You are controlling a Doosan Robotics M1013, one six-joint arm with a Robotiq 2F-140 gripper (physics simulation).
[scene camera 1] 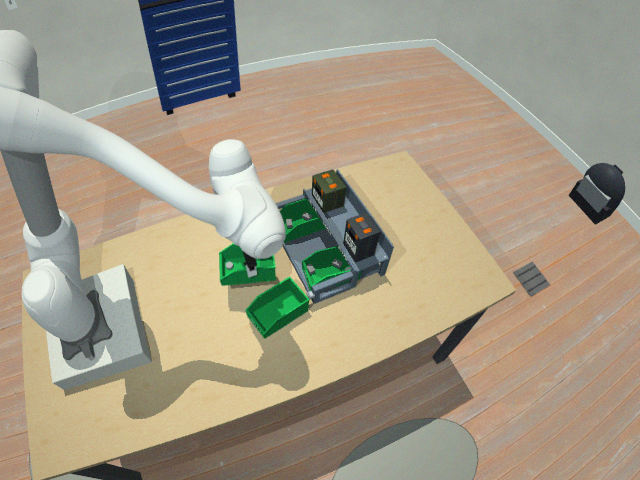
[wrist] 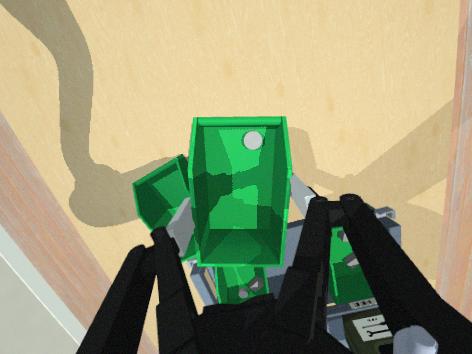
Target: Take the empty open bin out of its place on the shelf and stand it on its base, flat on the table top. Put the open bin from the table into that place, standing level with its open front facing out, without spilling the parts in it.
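Frame: origin at the arm's base, x back, y right, z up, level; centimetres.
Seen in the pictures: gripper, fingertip midpoint: [wrist: 239, 195]; arm's base, link origin: [scene camera 1: 81, 325].
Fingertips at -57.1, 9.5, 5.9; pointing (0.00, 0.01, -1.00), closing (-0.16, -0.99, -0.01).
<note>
Pixels of each thing's middle, then the offset from my fingertips to it, as dx, dy, dz. Level surfaces: height alone.
- green open bin, body centre: [wrist: 239, 189] [scene camera 1: 246, 262] +0.1, +0.0, -1.7
- light round part, body centre: [wrist: 252, 140] [scene camera 1: 229, 265] +4.5, -4.0, -4.6
- empty green bin, body centre: [wrist: 180, 208] [scene camera 1: 277, 307] -2.4, +13.5, -11.1
- grey shelf, surface height: dz -14.3
- olive case, body centre: [scene camera 1: 328, 190] -37.1, -10.8, +0.1
- black case, body centre: [scene camera 1: 361, 237] -33.7, +12.0, +1.4
My gripper [scene camera 1: 250, 266] [wrist: 239, 195] is shut on a green open bin [scene camera 1: 239, 274] [wrist: 235, 200], one pad against each side wall. The bin is held roughly level above the table, with a shadow below it. A light round part [scene camera 1: 229, 265] [wrist: 253, 140] lies inside near its open front. The empty green bin [scene camera 1: 278, 308] [wrist: 162, 192] stands on its base on the table top, beside the shelf's near corner; the held bin partly hides it in the wrist view. The grey shelf [scene camera 1: 310, 249] [wrist: 292, 240] has an unfilled place between two bins.
A green bin with parts [scene camera 1: 299, 227] [wrist: 242, 282] and another [scene camera 1: 325, 267] [wrist: 345, 280] stand on the shelf either side of that place; which is which between views is unclear. An olive case [scene camera 1: 328, 192] and a black case [scene camera 1: 360, 240] stand on the shelf's rear level.
</note>
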